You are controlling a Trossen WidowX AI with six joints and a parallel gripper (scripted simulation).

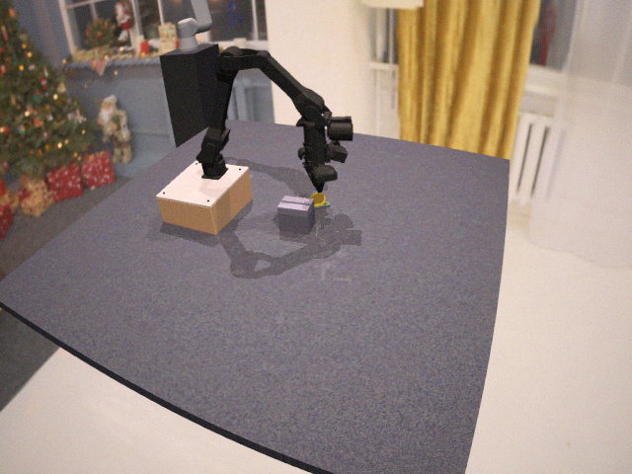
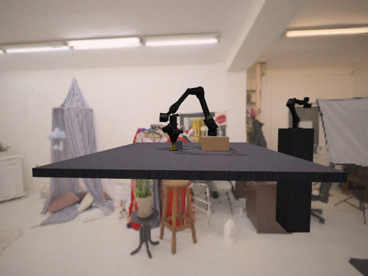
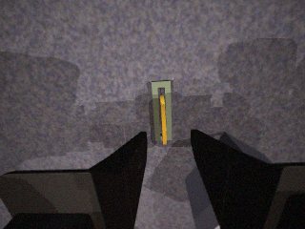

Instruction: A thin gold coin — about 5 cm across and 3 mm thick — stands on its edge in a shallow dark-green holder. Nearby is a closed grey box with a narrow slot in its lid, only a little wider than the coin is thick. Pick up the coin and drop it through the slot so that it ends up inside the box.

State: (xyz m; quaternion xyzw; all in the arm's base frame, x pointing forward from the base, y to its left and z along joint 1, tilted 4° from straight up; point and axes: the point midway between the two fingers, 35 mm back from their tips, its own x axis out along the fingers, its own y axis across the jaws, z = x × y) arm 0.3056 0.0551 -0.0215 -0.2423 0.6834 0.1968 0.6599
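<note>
Right now my gripper tip is 40 mm above the coin.
</note>
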